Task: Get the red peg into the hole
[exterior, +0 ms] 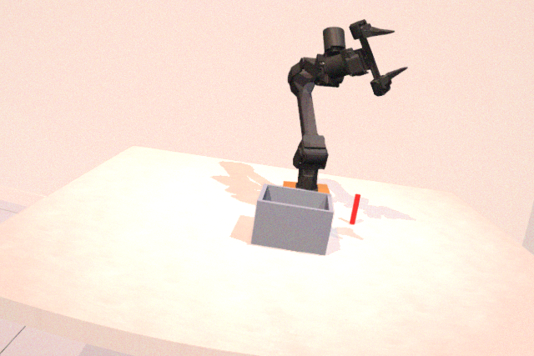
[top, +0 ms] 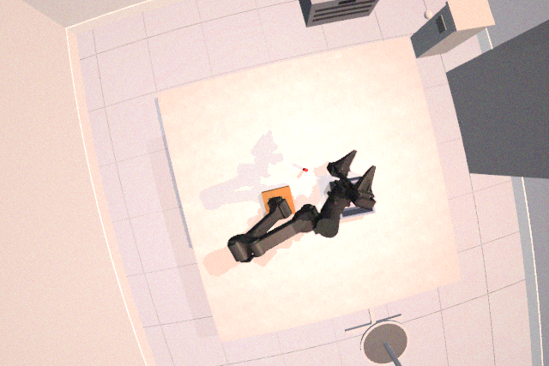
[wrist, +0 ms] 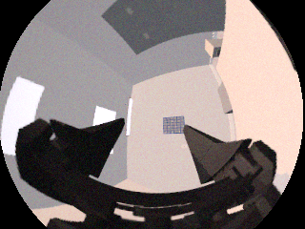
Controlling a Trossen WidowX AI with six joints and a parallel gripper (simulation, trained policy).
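Right now the red peg is 420 mm below my gripper tip, 110 mm behind it and 30 mm to the right of it. The rest, counted from my gripper tip: grey box 440 mm below, 190 mm to the right, 80 mm ahead.
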